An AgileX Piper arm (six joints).
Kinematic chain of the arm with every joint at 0, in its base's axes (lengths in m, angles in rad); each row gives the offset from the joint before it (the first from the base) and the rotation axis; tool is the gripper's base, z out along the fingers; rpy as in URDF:
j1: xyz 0 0 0.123 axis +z
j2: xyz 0 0 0 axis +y
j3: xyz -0.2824 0 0.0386 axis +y
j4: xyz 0.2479 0 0.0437 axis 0.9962 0 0.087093
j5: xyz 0 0 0 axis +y
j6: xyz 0.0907 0 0.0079 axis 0.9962 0 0.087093
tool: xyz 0 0 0 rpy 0 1.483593 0
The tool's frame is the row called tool.
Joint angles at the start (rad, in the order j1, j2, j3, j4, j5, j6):
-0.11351, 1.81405, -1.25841, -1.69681, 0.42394, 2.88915
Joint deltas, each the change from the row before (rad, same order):
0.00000, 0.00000, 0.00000, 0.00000, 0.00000, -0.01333
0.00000, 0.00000, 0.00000, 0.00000, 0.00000, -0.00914
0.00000, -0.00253, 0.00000, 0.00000, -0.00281, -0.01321
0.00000, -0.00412, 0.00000, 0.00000, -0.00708, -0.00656
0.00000, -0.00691, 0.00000, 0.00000, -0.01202, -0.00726
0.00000, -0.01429, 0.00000, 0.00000, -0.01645, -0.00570
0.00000, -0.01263, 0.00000, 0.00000, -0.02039, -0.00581
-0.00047, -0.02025, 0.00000, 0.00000, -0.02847, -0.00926
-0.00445, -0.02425, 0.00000, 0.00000, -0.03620, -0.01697
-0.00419, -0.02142, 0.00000, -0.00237, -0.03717, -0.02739
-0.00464, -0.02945, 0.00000, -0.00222, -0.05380, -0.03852
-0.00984, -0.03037, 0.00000, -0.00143, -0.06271, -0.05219
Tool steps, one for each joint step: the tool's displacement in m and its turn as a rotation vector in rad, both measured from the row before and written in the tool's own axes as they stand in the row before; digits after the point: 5 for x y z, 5 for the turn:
0.00000, 0.00000, 0.00000, 0.00000, 0.00000, -0.01333
0.00000, 0.00000, 0.00000, 0.00000, 0.00000, -0.00914
-0.00036, 0.00070, -0.00068, -0.00289, 0.00176, -0.01218
-0.00038, 0.00120, -0.00111, -0.00546, 0.00521, -0.00490
-0.00063, 0.00202, -0.00187, -0.00929, 0.00881, -0.00454
-0.00202, 0.00394, -0.00390, -0.01689, 0.01005, -0.00026
-0.00125, 0.00366, -0.00348, -0.01685, 0.01434, -0.00122
-0.00246, 0.00568, -0.00562, -0.02578, 0.01836, -0.00219
-0.00399, 0.00620, -0.00643, -0.03009, 0.02040, -0.00796
-0.00309, 0.00569, -0.00580, -0.02951, 0.02171, -0.02242
-0.00355, 0.00808, -0.00833, -0.04314, 0.03175, -0.03242
-0.00462, 0.00762, -0.00854, -0.04626, 0.03315, -0.04544

